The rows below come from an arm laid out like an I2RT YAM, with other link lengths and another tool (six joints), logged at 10 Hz.
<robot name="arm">
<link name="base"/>
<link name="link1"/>
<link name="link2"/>
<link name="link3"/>
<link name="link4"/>
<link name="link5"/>
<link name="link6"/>
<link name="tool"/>
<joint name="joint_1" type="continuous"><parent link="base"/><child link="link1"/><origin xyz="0 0 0.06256" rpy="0 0 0"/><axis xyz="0 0 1"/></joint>
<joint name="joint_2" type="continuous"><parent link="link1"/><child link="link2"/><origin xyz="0.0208 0.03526 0.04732" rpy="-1.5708 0 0"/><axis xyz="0 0 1"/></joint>
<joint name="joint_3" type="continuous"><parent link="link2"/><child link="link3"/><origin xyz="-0.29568 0 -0.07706" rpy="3.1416 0 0"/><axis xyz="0 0 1"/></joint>
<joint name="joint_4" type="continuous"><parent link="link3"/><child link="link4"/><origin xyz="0.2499 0.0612 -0.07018" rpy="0 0 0"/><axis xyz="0 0 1"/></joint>
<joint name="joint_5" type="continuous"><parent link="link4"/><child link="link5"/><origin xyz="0.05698 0.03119 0.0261" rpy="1.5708 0 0"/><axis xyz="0 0 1"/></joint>
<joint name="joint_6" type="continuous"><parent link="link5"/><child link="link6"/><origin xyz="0.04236 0 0.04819" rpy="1.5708 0 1.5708"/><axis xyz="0 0 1"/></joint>
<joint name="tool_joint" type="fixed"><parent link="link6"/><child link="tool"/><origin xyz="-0.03 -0.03 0.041" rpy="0.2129 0 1.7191"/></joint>
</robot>
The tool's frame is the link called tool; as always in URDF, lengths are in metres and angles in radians. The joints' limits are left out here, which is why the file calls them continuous.
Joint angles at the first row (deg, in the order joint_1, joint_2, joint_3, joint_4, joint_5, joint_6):
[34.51, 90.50, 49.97, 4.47, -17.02, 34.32]
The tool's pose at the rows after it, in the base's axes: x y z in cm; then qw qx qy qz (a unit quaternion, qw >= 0):
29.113 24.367 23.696 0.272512 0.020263 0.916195 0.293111
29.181 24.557 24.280 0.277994 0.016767 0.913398 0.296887
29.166 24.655 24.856 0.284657 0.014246 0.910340 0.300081
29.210 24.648 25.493 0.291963 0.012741 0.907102 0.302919
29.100 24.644 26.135 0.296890 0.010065 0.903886 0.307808
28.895 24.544 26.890 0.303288 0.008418 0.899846 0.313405
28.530 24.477 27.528 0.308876 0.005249 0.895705 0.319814
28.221 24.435 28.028 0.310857 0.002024 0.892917 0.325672
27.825 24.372 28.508 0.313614 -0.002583 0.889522 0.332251
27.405 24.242 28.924 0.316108 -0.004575 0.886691 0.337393
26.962 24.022 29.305 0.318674 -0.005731 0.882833 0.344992
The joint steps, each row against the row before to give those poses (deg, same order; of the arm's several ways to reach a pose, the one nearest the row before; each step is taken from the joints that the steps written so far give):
[0.17, -0.21, 0.82, -0.04, -0.26, -0.25]
[0.15, -0.18, 0.84, -0.21, -0.03, -0.21]
[0.14, -0.40, 0.55, -0.09, 0.13, -0.19]
[-0.05, -0.47, 0.62, -0.20, 0.09, -0.25]
[0.03, -0.65, 0.43, -0.23, -0.20, -0.11]
[0.03, -0.99, 0.27, -0.18, -0.11, -0.01]
[0.21, -1.08, -0.08, 0.10, -0.17, 0.00]
[0.14, -0.83, 0.02, -0.15, -0.39, 0.05]
[0.18, -0.95, -0.20, 0.07, -0.46, -0.04]
[0.19, -1.05, -0.35, 0.02, -0.18, 0.14]
[0.08, -1.18, -0.66, 0.47, -0.40, 0.33]

